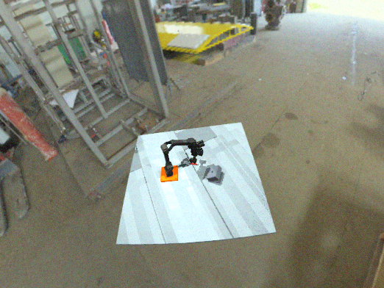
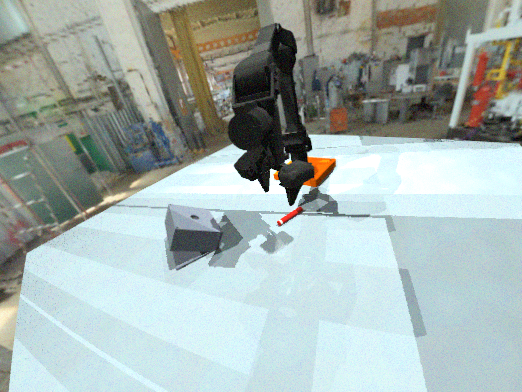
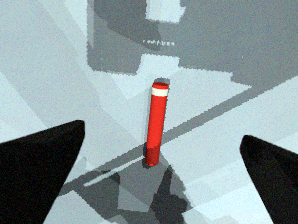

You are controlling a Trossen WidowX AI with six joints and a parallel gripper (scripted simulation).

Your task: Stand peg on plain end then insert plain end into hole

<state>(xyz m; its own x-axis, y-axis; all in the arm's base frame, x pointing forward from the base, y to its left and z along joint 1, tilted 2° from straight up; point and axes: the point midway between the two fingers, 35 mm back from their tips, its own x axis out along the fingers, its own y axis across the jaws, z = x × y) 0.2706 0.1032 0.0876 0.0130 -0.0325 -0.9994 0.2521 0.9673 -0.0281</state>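
My gripper tip is now 1 cm past the red peg and 7 cm above it. Also, from my gripper tip: grey sloped panel (16 cm ahead, 16 cm to the right, 3 cm below).
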